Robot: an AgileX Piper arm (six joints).
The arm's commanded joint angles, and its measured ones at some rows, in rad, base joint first. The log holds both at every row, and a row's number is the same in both.
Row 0, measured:
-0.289, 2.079, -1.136, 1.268, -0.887, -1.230
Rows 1 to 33, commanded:
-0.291, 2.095, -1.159, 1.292, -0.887, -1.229
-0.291, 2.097, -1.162, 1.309, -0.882, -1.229
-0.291, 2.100, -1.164, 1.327, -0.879, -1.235
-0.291, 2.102, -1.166, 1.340, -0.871, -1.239
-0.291, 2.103, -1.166, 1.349, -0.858, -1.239
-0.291, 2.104, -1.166, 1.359, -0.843, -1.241
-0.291, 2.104, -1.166, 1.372, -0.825, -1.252
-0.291, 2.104, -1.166, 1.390, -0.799, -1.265
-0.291, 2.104, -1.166, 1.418, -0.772, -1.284
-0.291, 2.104, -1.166, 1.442, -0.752, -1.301
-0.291, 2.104, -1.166, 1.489, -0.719, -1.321
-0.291, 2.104, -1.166, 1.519, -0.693, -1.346
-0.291, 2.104, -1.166, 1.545, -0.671, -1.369
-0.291, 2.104, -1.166, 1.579, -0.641, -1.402
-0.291, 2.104, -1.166, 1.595, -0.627, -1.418
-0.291, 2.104, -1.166, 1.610, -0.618, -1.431
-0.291, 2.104, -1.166, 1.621, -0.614, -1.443
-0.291, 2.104, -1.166, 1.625, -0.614, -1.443
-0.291, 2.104, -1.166, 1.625, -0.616, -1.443
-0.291, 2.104, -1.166, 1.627, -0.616, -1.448
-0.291, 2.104, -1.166, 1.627, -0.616, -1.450
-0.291, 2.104, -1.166, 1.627, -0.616, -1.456
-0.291, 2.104, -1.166, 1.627, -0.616, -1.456
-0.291, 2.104, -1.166, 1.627, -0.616, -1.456
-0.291, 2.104, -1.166, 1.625, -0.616, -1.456
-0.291, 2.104, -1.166, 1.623, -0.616, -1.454
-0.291, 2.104, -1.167, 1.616, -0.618, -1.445
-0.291, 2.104, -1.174, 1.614, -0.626, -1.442
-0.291, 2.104, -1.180, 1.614, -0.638, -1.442
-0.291, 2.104, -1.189, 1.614, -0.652, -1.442
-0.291, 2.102, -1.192, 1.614, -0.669, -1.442
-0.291, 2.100, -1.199, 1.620, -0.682, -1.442
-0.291, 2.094, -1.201, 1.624, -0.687, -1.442
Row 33, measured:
-0.289, 2.091, -1.191, 1.584, -0.682, -1.443
